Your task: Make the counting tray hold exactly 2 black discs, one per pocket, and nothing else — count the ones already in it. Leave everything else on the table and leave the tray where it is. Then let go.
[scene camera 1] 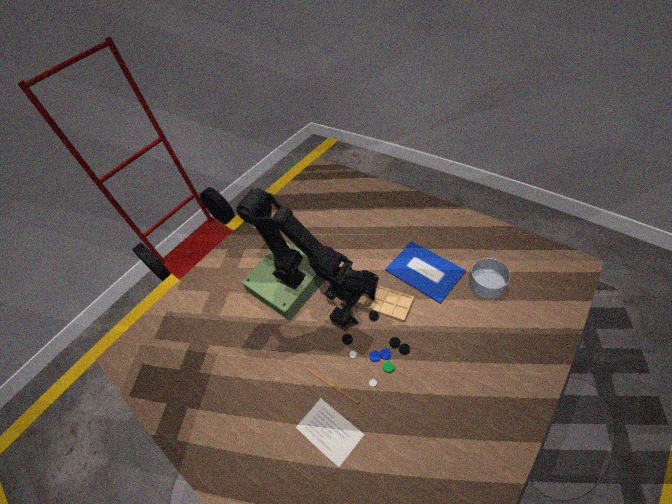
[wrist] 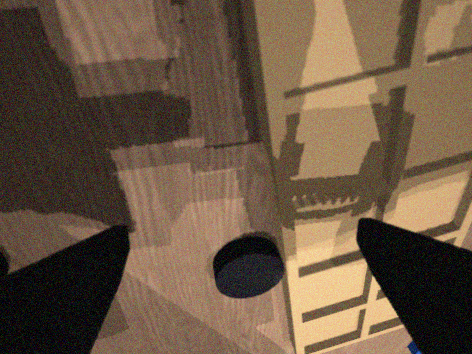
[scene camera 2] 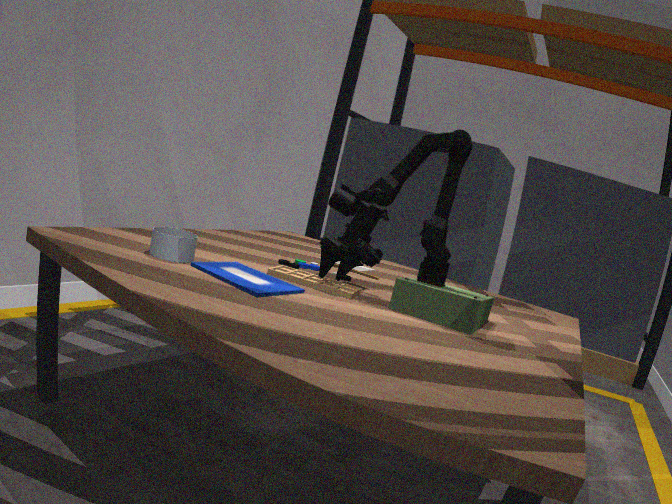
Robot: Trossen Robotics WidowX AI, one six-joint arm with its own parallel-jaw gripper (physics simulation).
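Observation:
The wooden counting tray (scene camera 1: 400, 305) (scene camera 2: 353, 293) (wrist: 327, 290) lies flat, partly hidden by the arm in scene view 1. No disc shows in its visible pockets. A black disc (scene camera 1: 373, 315) (wrist: 248, 272) lies on the table close beside the tray's long edge. My gripper (scene camera 1: 358, 310) (scene camera 2: 333, 277) (wrist: 245, 232) is open and empty, low above the tray's edge; in the wrist view that disc shows between and below the fingertips. Another black disc (scene camera 1: 347, 339) lies near the gripper. Two more black discs, one (scene camera 1: 394, 342) beside the other (scene camera 1: 404, 348), lie farther out.
Two blue discs (scene camera 1: 375, 356) (scene camera 1: 385, 353), a green disc (scene camera 1: 388, 367) and two white discs (scene camera 1: 352, 354) (scene camera 1: 372, 383) lie loose. A blue folder (scene camera 1: 398, 266) (scene camera 2: 271, 288), grey pot (scene camera 1: 489, 281) (scene camera 2: 173, 246), thin stick (scene camera 1: 333, 386) and printed paper (scene camera 1: 331, 434) are also on the table.

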